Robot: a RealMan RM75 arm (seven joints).
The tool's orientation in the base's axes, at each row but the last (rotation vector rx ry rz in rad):
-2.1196 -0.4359 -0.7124
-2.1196 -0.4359 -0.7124
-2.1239 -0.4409 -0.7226
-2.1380 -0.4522 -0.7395
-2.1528 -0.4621 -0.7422
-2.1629 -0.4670 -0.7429
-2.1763 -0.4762 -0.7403
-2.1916 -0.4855 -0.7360
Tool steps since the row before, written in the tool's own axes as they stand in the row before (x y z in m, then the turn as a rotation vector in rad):
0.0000 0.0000 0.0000 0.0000 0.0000 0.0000
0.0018 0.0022 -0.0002 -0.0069 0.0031 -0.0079
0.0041 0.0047 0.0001 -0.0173 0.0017 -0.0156
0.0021 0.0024 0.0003 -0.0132 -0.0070 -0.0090
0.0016 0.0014 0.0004 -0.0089 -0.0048 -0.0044
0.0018 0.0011 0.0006 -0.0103 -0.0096 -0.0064
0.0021 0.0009 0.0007 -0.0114 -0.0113 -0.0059
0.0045 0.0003 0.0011 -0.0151 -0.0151 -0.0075
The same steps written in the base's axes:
0.0000 0.0000 0.0000 0.0000 0.0000 0.0000
0.0025 -0.0014 -0.0001 -0.0064 -0.0086 -0.0023
0.0057 -0.0025 -0.0003 -0.0178 -0.0145 -0.0043
0.0030 -0.0011 -0.0002 -0.0170 -0.0037 0.0001
0.0021 -0.0004 0.0000 -0.0109 -0.0012 -0.0007
0.0022 -0.0001 0.0002 -0.0153 0.0002 0.0021
0.0023 0.0002 0.0005 -0.0169 0.0015 0.0021
0.0040 0.0011 0.0021 -0.0224 0.0023 0.0026

